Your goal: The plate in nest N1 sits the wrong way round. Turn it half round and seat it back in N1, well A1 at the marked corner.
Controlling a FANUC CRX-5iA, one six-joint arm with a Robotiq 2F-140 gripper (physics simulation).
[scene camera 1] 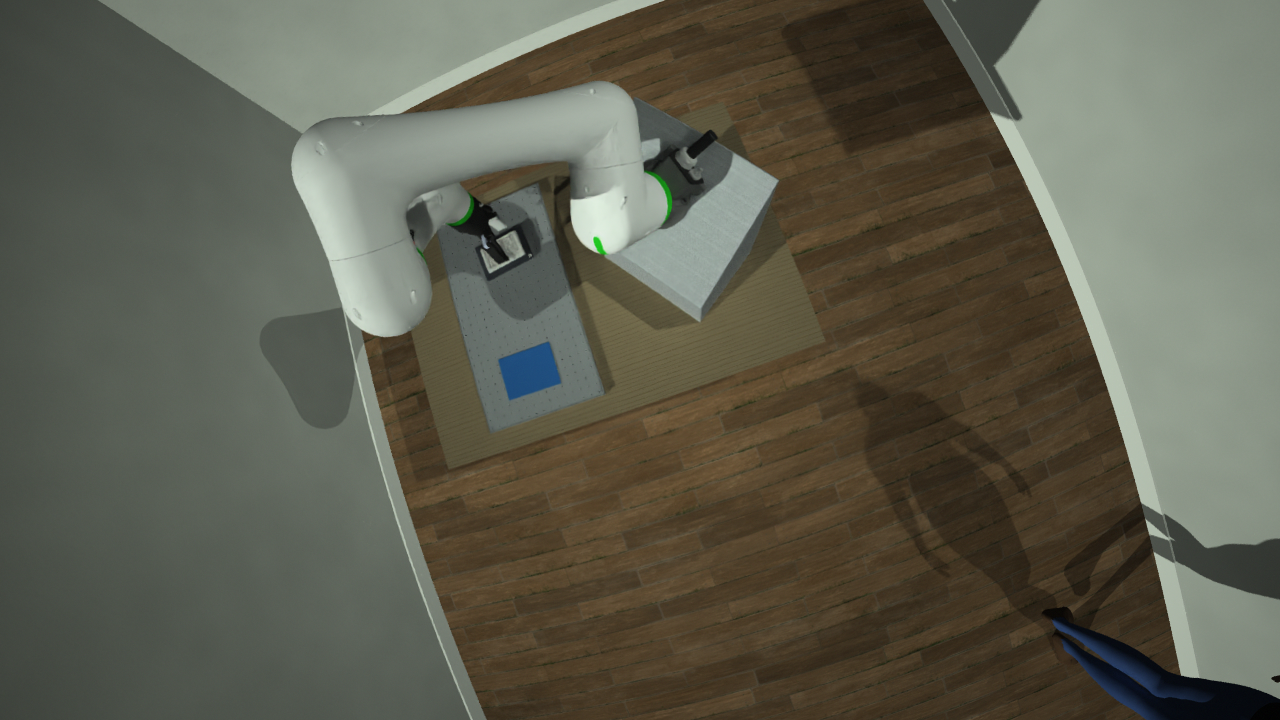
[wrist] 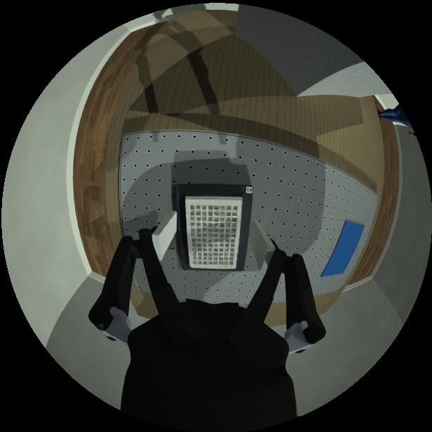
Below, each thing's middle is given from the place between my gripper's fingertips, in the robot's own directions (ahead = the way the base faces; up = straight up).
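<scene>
Blue rectangle (scene camera 1: 534, 369): 9 cm ahead of my hand, 37 cm to the left of it, 5 cm below it. Dark nest N1 (wrist: 200, 189): 3 cm ahead of my hand and 4 cm below it. White well plate (wrist: 213, 222): my gripper is 3 cm above it and 3 cm short of it.
</scene>
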